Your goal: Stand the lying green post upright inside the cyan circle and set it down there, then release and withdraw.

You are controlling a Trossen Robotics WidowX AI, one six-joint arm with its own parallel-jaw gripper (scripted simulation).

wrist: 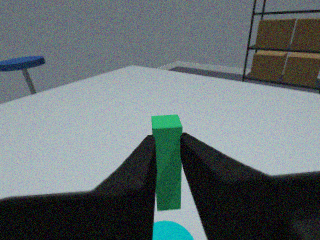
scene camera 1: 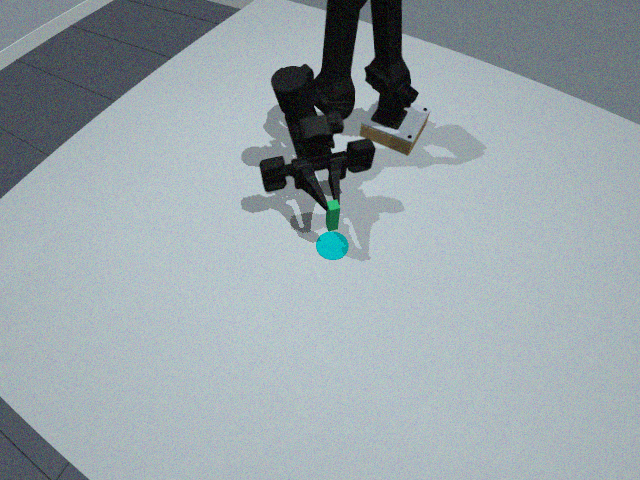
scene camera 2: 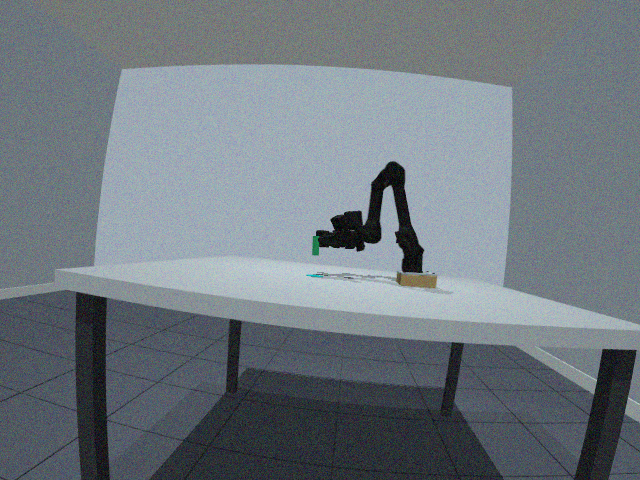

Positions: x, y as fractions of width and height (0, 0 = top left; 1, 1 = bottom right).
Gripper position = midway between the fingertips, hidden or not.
Observation:
My gripper (scene camera 1: 0.52, 0.43) carries a green post (wrist: 0.52, 0.54). Further things: a cyan circle (scene camera 1: 0.52, 0.51).
My gripper is seen too in the wrist view (wrist: 0.52, 0.59) and in scene camera 2 (scene camera 2: 0.49, 0.50).

